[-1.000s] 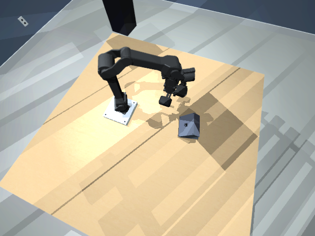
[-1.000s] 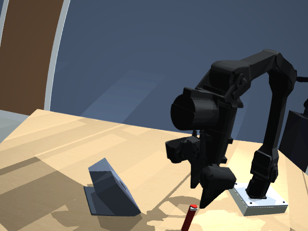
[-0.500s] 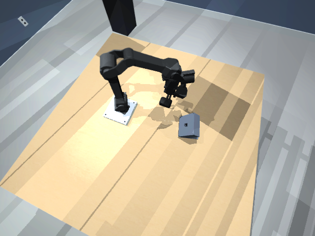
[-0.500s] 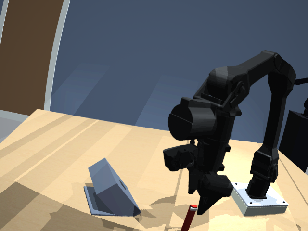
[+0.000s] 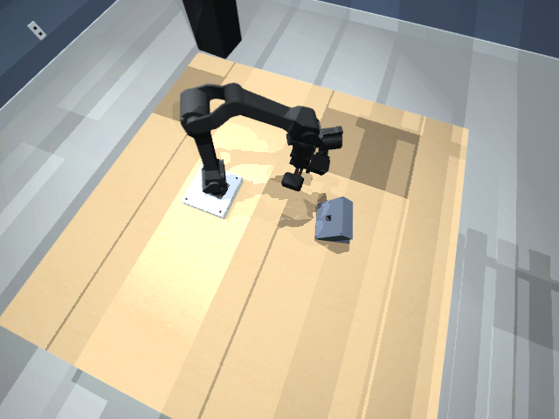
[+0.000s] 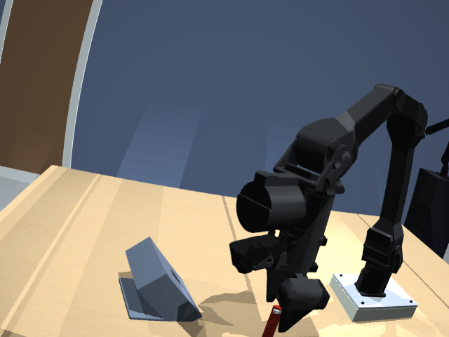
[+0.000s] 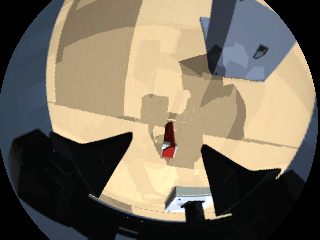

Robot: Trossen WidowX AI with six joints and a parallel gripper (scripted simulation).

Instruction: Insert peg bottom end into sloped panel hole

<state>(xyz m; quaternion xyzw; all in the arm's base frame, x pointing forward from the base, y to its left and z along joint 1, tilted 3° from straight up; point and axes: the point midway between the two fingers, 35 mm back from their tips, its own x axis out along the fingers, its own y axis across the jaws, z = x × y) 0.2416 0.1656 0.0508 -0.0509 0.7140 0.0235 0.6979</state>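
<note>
My gripper tip is now right at the red peg. Also, from my gripper tip: sloped panel 18 cm ahead, 9 cm to the right, 2 cm below.
</note>
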